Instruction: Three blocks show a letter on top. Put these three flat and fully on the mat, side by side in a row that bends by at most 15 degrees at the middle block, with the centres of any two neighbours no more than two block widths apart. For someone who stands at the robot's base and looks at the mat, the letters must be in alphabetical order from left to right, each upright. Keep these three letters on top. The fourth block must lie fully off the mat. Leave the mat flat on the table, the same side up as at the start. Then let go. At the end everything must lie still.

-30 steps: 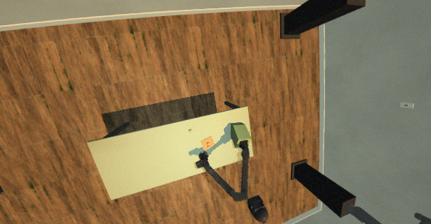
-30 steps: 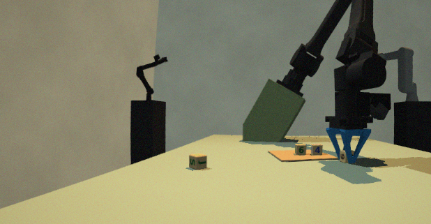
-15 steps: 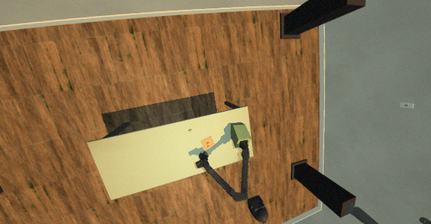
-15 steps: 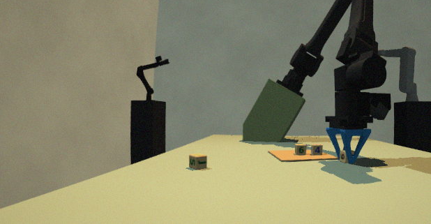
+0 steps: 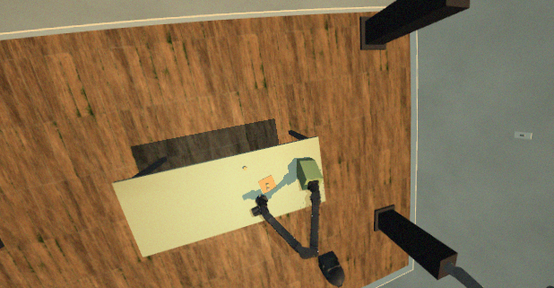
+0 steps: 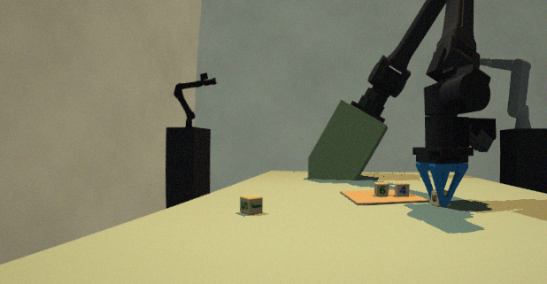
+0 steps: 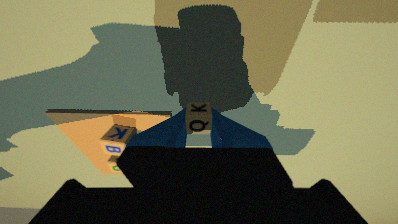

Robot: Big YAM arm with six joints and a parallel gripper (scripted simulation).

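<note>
My gripper is now 8 cm past the orange mat, 10 cm to the left of it and 1 cm above it. Also, from my hand: block (8 cm behind, 6 cm to the right, 1 cm above).
</note>
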